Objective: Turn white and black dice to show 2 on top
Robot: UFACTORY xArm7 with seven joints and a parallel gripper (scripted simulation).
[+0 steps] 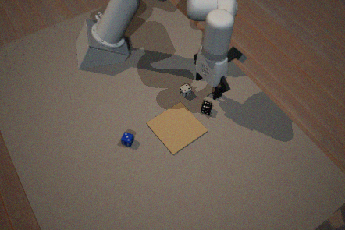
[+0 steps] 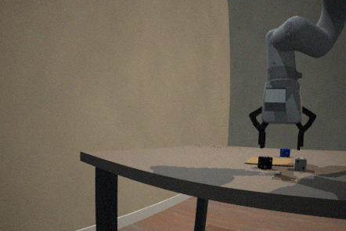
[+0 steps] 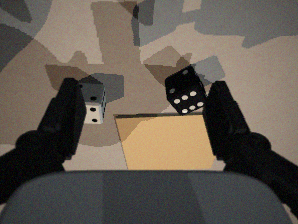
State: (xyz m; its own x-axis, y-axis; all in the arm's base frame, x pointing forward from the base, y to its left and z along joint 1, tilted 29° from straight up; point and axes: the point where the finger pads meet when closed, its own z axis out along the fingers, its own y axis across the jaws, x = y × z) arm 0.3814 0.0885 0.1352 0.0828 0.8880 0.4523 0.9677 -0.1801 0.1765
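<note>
Right now my hand is 5 cm above the black die, 4 cm short of it and 3 cm to the left of it. Round my hand: blue die: 30 cm to the right, 5 cm below, 2 cm behind; white die: 6 cm behind, 5 cm below, 4 cm to the right; tan mat: 15 cm to the right, 6 cm below, 3 cm ahead.
</note>
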